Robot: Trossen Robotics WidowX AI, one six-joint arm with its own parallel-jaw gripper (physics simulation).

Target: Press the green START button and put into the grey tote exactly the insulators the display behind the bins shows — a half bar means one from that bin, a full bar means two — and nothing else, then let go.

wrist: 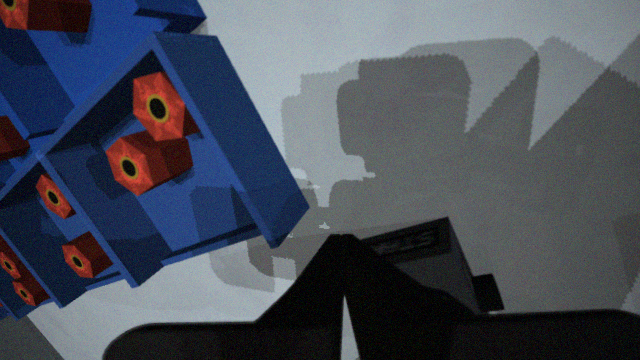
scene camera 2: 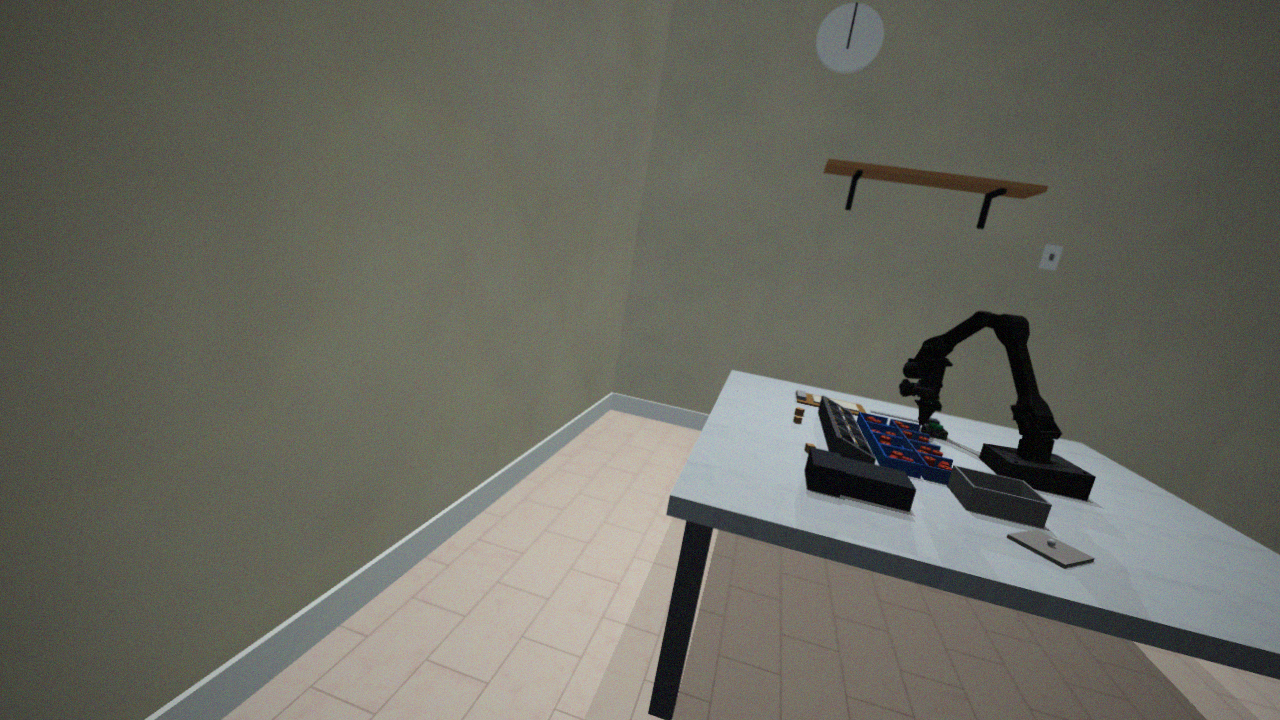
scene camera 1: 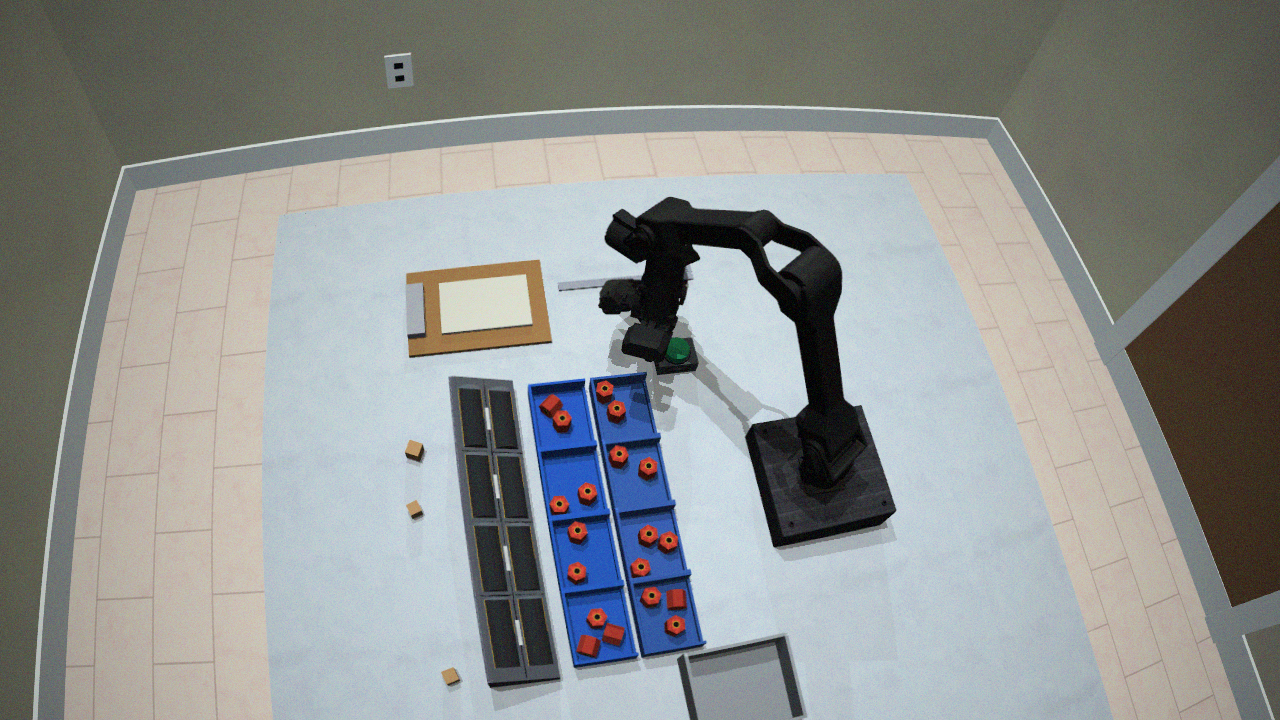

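My gripper [scene camera 1: 648,354] [scene camera 2: 926,421] [wrist: 340,245] is shut and empty, low beside the START button's dark box [wrist: 437,282]. The green button top [scene camera 1: 677,350] [scene camera 2: 936,429] shows in both scene views; the fingers hide it in the wrist view. I cannot tell whether the tips touch anything. Two rows of blue bins [scene camera 1: 570,449] [wrist: 240,135] hold red-orange insulators [scene camera 1: 605,388] [wrist: 159,107], some lying on their sides. The display [scene camera 1: 474,416] [scene camera 2: 839,428] behind the bins has dark cells with no lit bars visible. The grey tote [scene camera 1: 791,671] [scene camera 2: 993,501] shows no insulator in its visible part.
A wooden clipboard [scene camera 1: 431,313] and a grey ruler-like strip [scene camera 1: 581,285] lie beyond the bins. Small tan cubes [scene camera 1: 414,448] [scene camera 1: 450,676] lie behind the display. A long black box [scene camera 2: 859,481] and a flat plate with a knob [scene camera 2: 1029,541] are near the table's edge.
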